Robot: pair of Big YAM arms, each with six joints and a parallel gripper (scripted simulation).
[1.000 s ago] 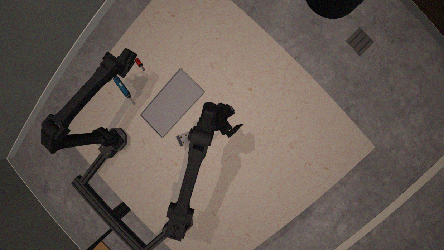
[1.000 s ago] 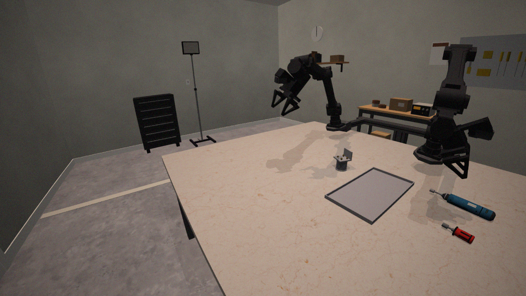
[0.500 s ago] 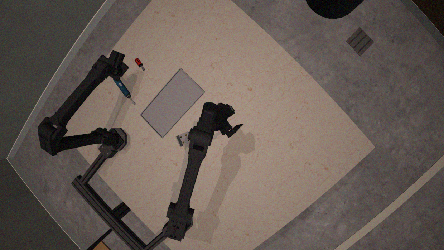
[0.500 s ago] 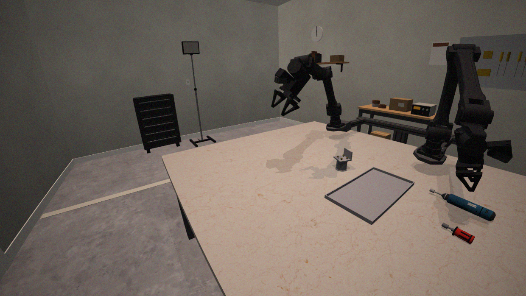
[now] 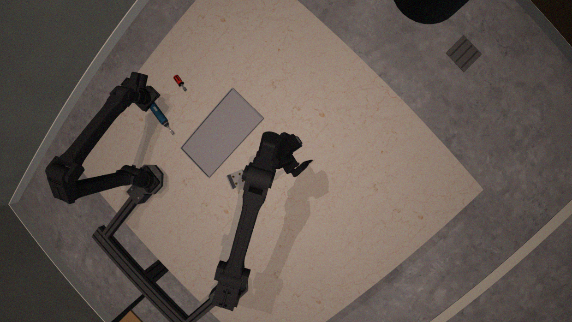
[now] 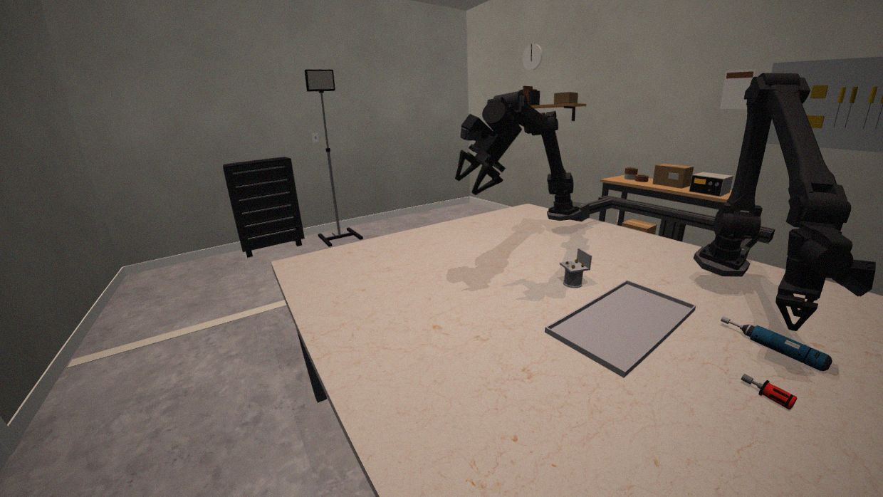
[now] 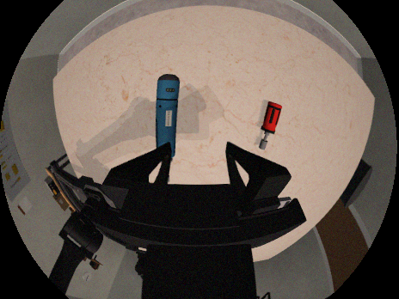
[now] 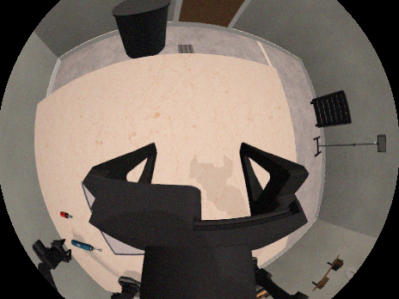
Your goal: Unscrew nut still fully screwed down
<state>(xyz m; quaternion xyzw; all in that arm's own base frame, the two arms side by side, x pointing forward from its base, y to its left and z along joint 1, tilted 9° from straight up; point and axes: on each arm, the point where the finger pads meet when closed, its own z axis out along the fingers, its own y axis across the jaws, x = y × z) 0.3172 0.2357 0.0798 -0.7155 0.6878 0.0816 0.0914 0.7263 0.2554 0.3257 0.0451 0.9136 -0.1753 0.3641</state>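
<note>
Now: right hand 360 mm past the grey bracket, 90 mm to the right of it and 280 mm above it. Also, from my right hand: flat grey tray: 310 mm behind, 320 mm to the left, 350 mm below; then joint module: 350 mm behind, 90 mm to the left, 320 mm below; then red-handled screwdriver: 310 mm behind, 660 mm to the left, 340 mm below.
</note>
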